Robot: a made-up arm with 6 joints. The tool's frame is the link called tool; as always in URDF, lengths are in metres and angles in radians. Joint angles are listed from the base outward. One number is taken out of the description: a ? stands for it. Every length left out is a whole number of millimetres.
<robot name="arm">
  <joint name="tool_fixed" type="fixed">
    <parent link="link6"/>
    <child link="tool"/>
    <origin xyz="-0.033 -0.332 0" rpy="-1.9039 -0.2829 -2.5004"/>
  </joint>
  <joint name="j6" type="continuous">
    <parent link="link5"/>
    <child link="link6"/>
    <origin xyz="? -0.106 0" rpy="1.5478 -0.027 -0.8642"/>
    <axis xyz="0 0 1"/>
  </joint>
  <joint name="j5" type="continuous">
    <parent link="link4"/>
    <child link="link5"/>
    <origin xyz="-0.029 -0.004 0" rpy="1.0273 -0.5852 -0.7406"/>
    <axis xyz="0 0 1"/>
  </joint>
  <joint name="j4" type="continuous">
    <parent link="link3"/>
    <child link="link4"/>
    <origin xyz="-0.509 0.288 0" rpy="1.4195 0.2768 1.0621"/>
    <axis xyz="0 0 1"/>
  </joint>
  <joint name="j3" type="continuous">
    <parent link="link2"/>
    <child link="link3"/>
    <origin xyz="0.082 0.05 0" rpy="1.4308 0.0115 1.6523"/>
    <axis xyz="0 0 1"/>
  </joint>
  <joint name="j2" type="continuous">
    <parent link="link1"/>
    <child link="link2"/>
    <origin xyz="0.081 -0.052 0" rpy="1.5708 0 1.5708"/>
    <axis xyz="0 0 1"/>
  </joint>
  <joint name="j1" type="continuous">
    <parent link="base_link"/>
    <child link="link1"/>
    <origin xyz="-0.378 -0.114 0.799" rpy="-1.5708 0 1.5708"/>
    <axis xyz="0 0 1"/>
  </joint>
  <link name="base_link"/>
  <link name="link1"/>
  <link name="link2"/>
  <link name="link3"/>
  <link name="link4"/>
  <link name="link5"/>
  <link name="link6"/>
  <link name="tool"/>
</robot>
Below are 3 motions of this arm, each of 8 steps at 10 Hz.
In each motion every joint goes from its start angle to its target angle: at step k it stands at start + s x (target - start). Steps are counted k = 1, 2, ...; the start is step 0. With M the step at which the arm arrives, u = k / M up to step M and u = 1 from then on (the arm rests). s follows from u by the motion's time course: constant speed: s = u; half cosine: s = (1 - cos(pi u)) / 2; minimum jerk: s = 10 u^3 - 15 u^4 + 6 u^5.
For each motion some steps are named. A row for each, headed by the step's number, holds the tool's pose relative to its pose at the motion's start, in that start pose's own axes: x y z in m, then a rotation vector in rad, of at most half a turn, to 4 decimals.
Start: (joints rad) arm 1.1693 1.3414 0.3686 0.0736 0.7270 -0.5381
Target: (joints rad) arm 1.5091 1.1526 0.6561 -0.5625 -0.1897 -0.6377
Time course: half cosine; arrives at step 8
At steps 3, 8:
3: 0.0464 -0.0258 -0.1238 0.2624 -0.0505 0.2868
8: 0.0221 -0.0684 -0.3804 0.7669 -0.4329 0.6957

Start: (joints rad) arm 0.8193 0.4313 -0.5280 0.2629 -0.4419 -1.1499
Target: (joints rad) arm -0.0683 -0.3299 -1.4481 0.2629 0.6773 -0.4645
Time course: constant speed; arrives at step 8
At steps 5, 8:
5: -0.6342 0.3452 0.1375 0.0921 0.0910 -1.7753
8: -0.6255 0.6836 0.2901 -0.1405 0.3825 -2.7084

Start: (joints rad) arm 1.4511 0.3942 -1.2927 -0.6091 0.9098 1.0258
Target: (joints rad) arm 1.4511 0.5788 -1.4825 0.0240 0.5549 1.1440
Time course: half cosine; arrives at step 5
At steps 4, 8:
4: 0.1417 0.0849 0.0165 0.1191 0.0666 0.2986
8: 0.1567 0.0945 0.0194 0.1250 0.0775 0.3249

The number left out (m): 0.02
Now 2 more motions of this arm.
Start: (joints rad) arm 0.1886 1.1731 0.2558 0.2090 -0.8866 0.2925
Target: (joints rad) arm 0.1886 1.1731 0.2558 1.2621 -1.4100 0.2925
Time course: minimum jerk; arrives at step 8
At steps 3, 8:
3: 0.0303 -0.0541 -0.0508 0.1157 0.1951 -0.1311
8: -0.0248 -0.1902 -0.1965 0.4691 0.5701 -0.5848

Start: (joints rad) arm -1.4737 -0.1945 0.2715 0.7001 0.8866 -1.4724
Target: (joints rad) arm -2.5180 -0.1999 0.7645 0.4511 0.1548 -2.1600
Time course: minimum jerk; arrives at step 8
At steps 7, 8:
7: -0.0983 0.5102 0.0289 -1.0559 -0.9110 1.1326
8: -0.1055 0.5148 0.0270 -1.0763 -0.9356 1.1340

